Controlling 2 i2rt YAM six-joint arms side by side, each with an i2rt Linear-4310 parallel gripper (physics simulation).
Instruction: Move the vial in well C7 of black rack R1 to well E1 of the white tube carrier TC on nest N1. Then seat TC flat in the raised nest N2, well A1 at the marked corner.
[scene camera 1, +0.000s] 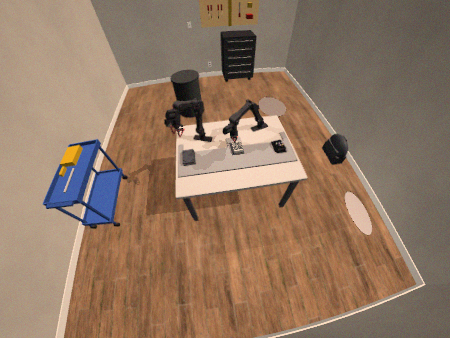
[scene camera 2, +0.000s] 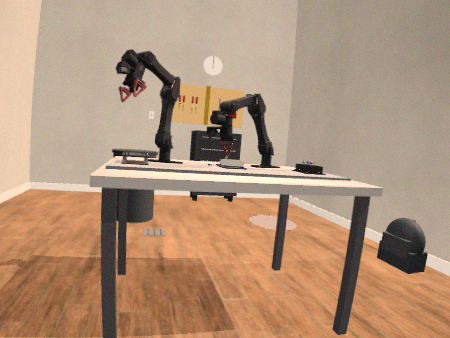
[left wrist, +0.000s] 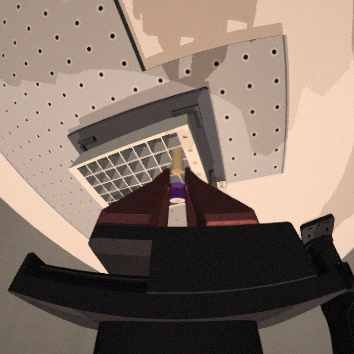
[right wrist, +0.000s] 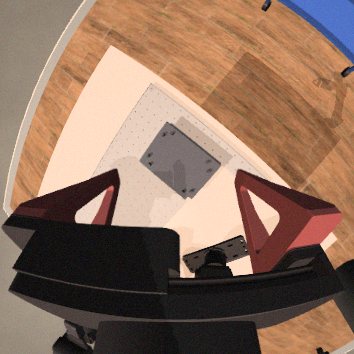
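Note:
My left gripper (scene camera 1: 234, 140) (scene camera 2: 227, 155) (left wrist: 176, 174) is shut on a vial (left wrist: 177, 161) with a purple cap and a tan body, close above the lettered edge of the white tube carrier TC (scene camera 1: 237, 146) (scene camera 2: 231, 163) (left wrist: 190, 143). Whether the vial's lower end is inside a well, and which, I cannot tell. TC sits on the dark nest N1 (left wrist: 135, 120). The black rack R1 (scene camera 1: 279, 146) (scene camera 2: 309, 169) holds vials with coloured caps. My right gripper (scene camera 1: 177, 132) (scene camera 2: 129, 97) (right wrist: 176, 174) is open and empty, high above the table. The raised nest N2 (scene camera 1: 188, 157) (scene camera 2: 135, 153) (right wrist: 180, 159) bears no carrier.
A grey perforated board (scene camera 1: 215, 167) (left wrist: 250, 72) lies on the white table (scene camera 1: 240, 182) (scene camera 2: 235, 185) under the nests and rack. N2 stands toward the picture's left, R1 toward its right. A blue cart (scene camera 1: 75, 186) stands left of the table.

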